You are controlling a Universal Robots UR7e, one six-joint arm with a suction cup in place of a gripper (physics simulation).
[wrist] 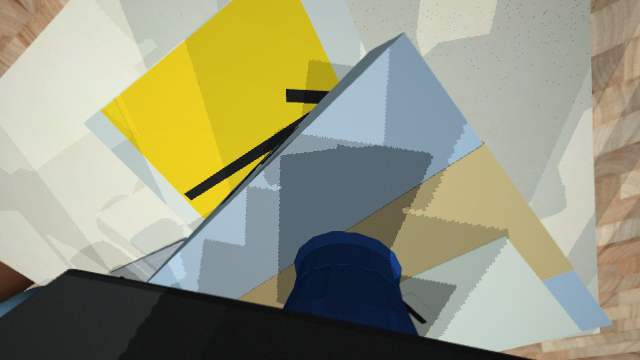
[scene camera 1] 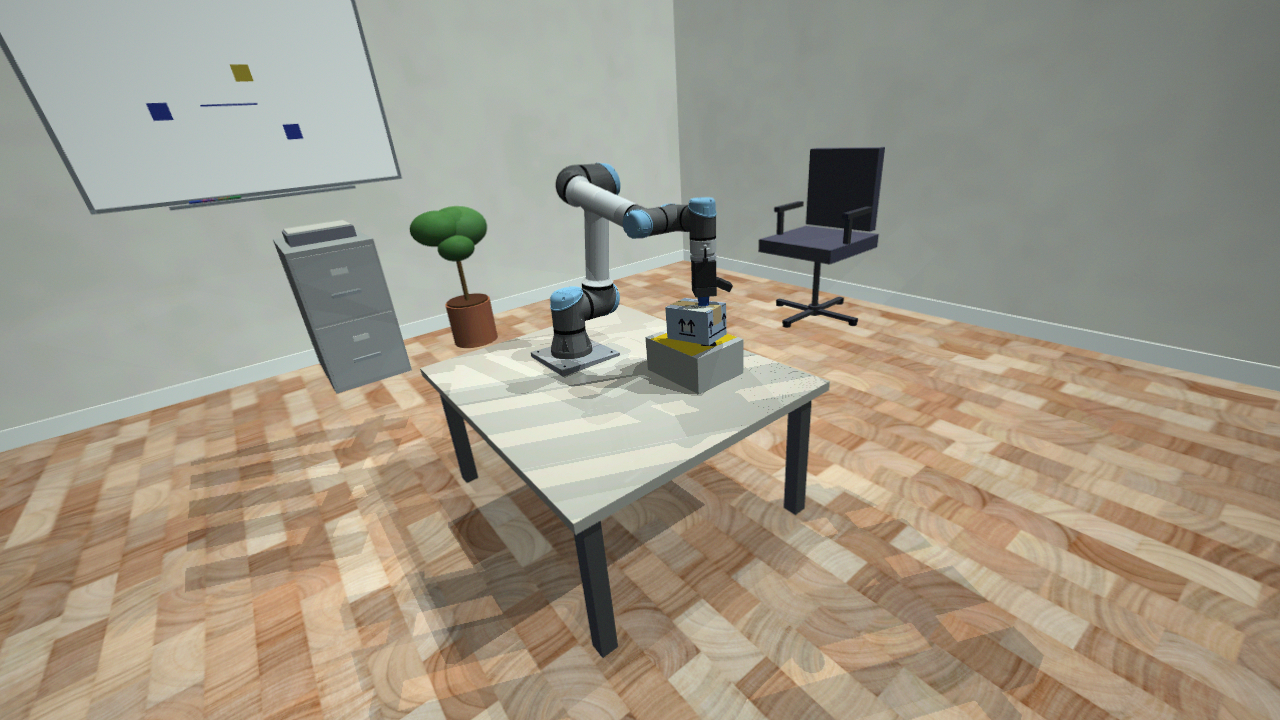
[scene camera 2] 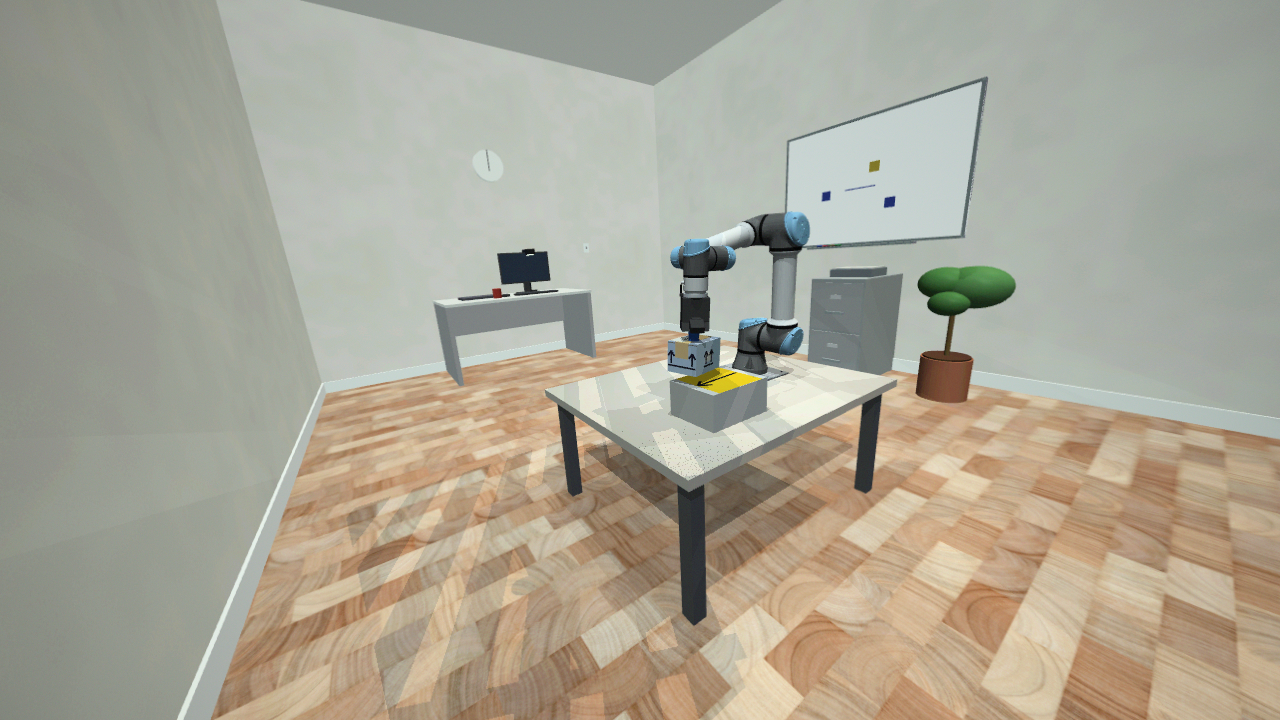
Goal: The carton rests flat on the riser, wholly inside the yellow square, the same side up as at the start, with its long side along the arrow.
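The light blue carton (scene camera 1: 687,324) (scene camera 2: 693,360) (wrist: 425,100) hangs level on my suction cup (scene camera 1: 703,300) (scene camera 2: 694,336) (wrist: 347,265), which touches its top with suction on. Tan tape and a pale label show on top; its side arrows point up. The grey riser (scene camera 1: 671,365) (scene camera 2: 738,407) stands on the table. In scene camera 2 the carton is raised, off toward the riser's back left edge. The yellow square (scene camera 2: 738,382) (wrist: 240,60) shows beside it. The black arrow (scene camera 2: 716,379) (wrist: 225,171) is partly hidden by the carton in the wrist view; the carton's edge looks turned from it.
The table (scene camera 1: 608,447) (scene camera 2: 626,402) bears the riser and the arm's base plate (scene camera 1: 575,358). A filing cabinet (scene camera 1: 344,313) (scene camera 2: 836,322), a potted plant (scene camera 1: 471,320) (scene camera 2: 944,376), an office chair (scene camera 1: 819,243) and a desk (scene camera 2: 510,313) stand away from the table.
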